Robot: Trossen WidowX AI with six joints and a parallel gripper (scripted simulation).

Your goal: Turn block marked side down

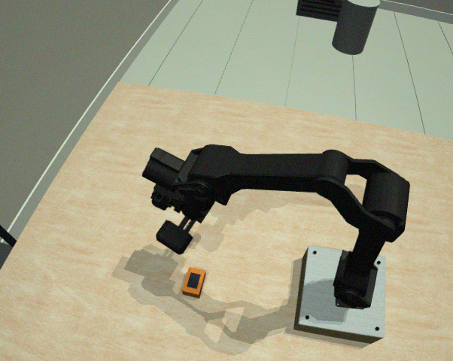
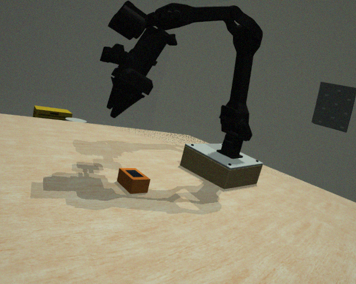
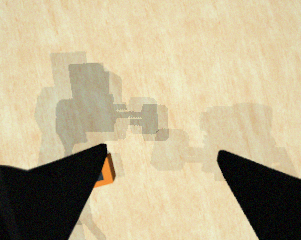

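My gripper tip is 110 mm above the orange block, 100 mm to the right of it and 30 mm past it.
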